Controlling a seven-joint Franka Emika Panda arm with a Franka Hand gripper.
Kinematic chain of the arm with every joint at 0, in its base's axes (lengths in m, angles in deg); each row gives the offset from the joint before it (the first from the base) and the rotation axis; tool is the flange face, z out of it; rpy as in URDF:
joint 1: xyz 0 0 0.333 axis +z
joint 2: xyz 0 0 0 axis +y
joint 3: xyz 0 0 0.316 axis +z
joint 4: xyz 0.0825 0 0 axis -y
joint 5: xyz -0.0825 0 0.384 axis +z
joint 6: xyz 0 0 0 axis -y
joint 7: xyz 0.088 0 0 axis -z
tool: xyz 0 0 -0.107 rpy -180 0 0
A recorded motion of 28 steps. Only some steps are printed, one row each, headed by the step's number.
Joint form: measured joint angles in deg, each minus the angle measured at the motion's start. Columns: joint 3, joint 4, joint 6, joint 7, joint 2, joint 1, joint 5.
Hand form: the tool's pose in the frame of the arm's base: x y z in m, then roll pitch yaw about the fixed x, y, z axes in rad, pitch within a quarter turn. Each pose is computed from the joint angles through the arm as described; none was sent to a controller.
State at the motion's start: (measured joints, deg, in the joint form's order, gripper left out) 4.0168 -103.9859 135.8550 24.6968 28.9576 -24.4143 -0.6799
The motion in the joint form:
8: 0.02 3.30 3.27 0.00 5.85 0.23 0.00
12: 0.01 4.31 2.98 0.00 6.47 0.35 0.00
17: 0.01 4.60 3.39 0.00 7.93 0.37 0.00
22: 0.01 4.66 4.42 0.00 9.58 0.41 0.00
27: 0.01 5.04 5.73 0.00 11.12 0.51 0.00
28: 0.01 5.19 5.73 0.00 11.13 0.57 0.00
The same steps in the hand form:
8: 0.6283 -0.2351 0.2290 -3.0855 -0.0456 -0.7891
12: 0.6324 -0.2355 0.2287 -3.0843 -0.0469 -0.7878
17: 0.6320 -0.2350 0.2144 -3.0884 -0.0343 -0.7877
22: 0.6308 -0.2339 0.1971 -3.0908 -0.0247 -0.7876
27: 0.6320 -0.2331 0.1839 -3.0882 -0.0264 -0.7871
28: 0.6330 -0.2328 0.1848 -3.0872 -0.0286 -0.7861

